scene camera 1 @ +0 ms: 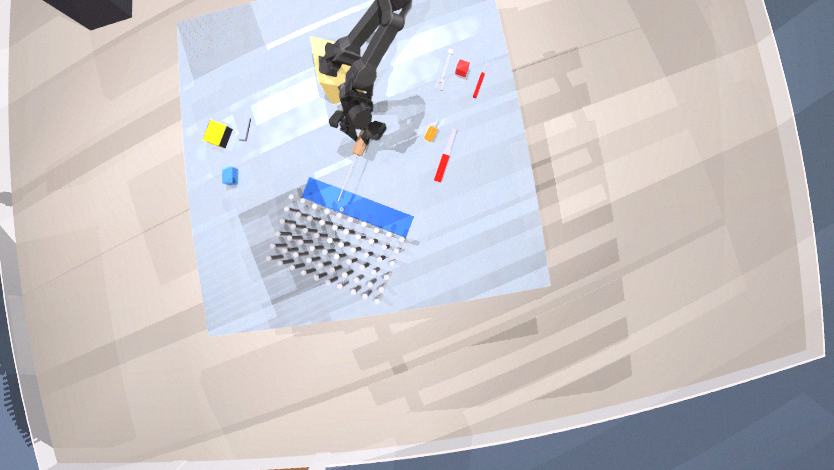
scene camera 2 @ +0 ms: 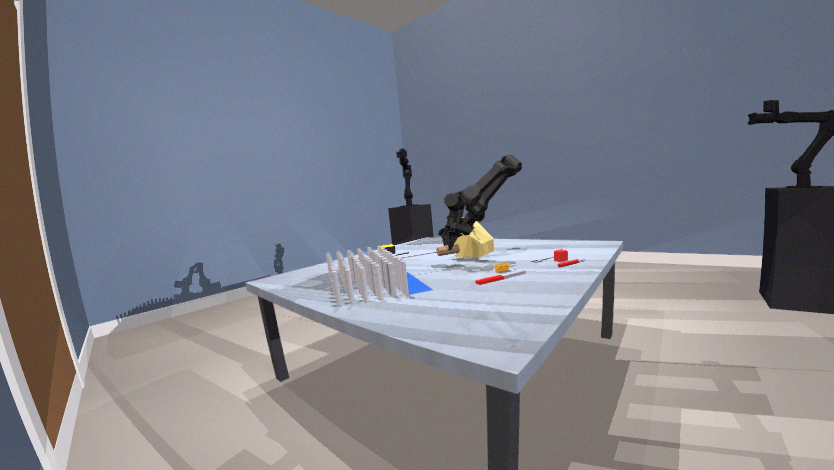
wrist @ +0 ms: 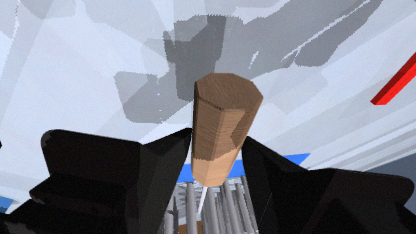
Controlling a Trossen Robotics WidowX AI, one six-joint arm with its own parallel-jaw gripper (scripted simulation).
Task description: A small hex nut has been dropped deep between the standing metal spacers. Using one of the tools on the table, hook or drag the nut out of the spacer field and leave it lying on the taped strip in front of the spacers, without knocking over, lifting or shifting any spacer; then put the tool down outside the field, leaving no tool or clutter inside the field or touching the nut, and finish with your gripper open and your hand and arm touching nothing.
Labels:
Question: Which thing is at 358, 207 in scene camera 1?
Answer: A blue taped strip.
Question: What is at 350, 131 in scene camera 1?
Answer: My gripper.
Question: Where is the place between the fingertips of my gripper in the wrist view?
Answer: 216, 137

